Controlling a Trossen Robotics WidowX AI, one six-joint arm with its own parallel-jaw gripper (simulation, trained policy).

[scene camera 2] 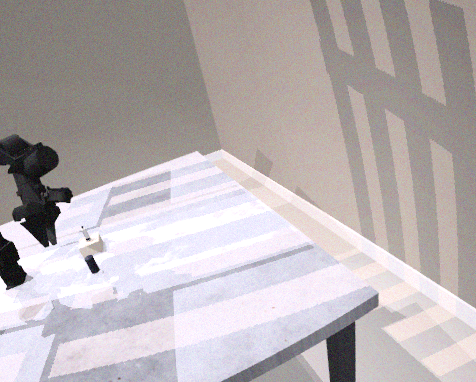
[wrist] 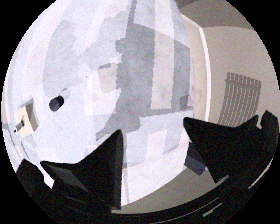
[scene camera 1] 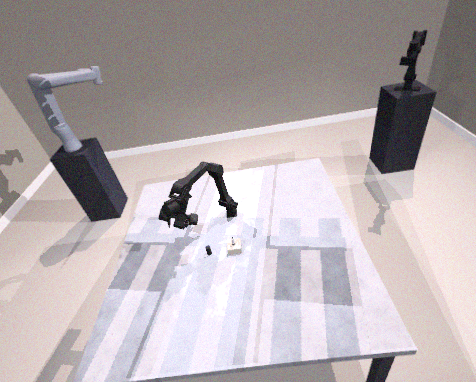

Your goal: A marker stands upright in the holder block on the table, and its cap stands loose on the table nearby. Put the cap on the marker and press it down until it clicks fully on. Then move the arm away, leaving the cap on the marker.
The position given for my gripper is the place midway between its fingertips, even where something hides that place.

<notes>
I see my gripper (scene camera 2: 51, 246).
My gripper also shows in the wrist view (wrist: 154, 127).
</notes>
